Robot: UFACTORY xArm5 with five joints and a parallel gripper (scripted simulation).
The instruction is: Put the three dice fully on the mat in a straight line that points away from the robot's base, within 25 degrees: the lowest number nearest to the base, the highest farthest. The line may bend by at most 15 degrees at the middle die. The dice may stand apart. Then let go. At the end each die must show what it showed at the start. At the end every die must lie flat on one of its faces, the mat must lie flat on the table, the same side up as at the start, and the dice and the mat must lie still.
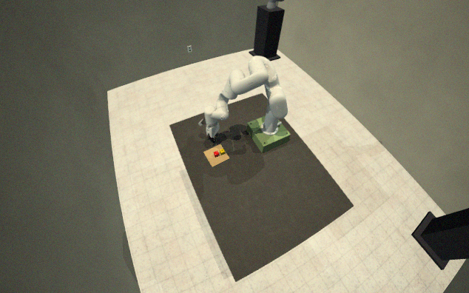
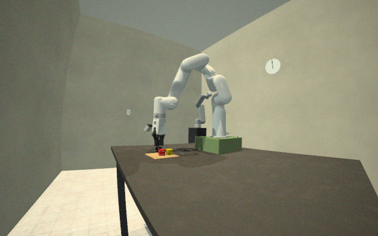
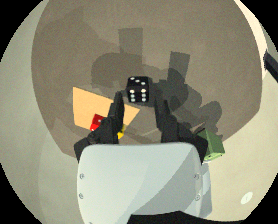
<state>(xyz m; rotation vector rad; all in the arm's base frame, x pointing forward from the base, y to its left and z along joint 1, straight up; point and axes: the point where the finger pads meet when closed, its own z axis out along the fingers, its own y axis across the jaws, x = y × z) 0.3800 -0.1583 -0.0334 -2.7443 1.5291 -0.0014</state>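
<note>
My gripper is now 4 cm above the black die. From my hand the other things lie so: tan mat 4 cm ahead, 12 cm to the left, 5 cm below; yellow die 12 cm to the left, 4 cm below; red die 4 cm ahead, 12 cm to the left, 4 cm below.
</note>
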